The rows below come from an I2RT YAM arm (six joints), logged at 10 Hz.
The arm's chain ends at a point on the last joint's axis. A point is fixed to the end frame.
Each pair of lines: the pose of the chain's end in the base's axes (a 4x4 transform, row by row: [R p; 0 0 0 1], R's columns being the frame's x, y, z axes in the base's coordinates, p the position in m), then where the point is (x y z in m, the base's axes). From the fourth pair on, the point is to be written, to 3 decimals.
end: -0.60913 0.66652 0.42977 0.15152; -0.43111 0.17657 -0.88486 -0.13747; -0.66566 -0.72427 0.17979 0.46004; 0 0 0 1
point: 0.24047 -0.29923 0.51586
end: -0.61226 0.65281 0.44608 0.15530; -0.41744 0.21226 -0.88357 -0.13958; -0.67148 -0.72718 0.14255 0.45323; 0 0 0 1
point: 0.24757 -0.30174 0.50207
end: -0.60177 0.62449 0.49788 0.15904; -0.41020 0.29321 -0.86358 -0.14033; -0.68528 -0.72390 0.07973 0.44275; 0 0 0 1
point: 0.26127 -0.29960 0.47983
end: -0.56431 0.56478 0.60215 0.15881; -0.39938 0.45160 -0.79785 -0.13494; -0.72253 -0.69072 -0.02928 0.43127; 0 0 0 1
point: 0.281 -0.283 0.448
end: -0.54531 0.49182 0.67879 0.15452; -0.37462 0.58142 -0.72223 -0.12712; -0.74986 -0.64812 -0.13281 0.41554; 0 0 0 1
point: 0.291 -0.263 0.413
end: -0.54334 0.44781 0.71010 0.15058; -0.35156 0.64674 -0.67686 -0.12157; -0.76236 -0.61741 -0.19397 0.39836; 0 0 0 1
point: 0.294 -0.250 0.384
